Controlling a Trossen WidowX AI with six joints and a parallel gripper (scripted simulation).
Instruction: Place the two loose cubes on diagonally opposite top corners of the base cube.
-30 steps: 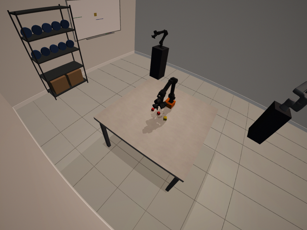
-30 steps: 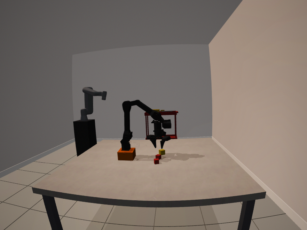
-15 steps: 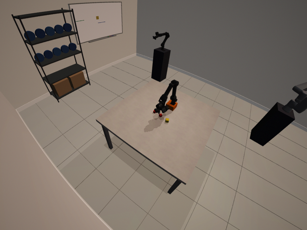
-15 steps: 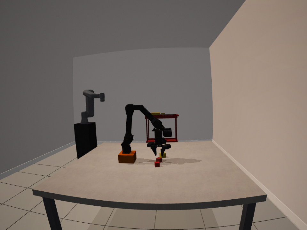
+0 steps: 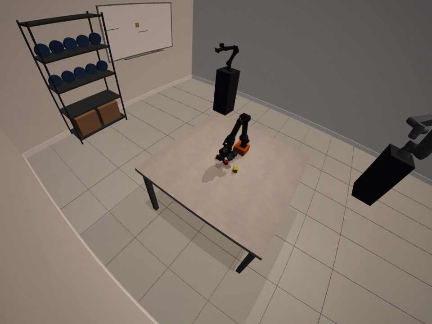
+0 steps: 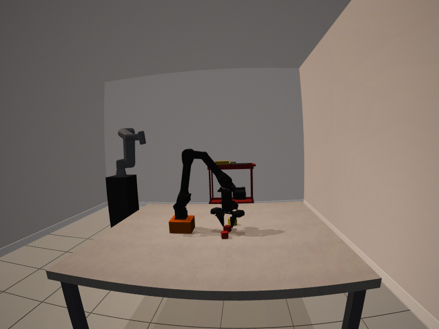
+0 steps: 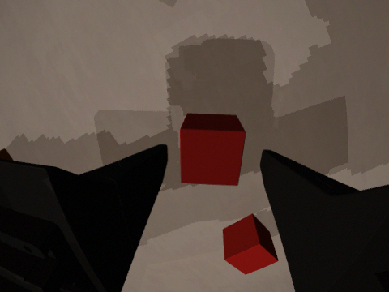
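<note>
Right now the yellow base cube is 12 cm to the left of my gripper tip, 2 cm ahead of it and 1 cm below it.
</note>
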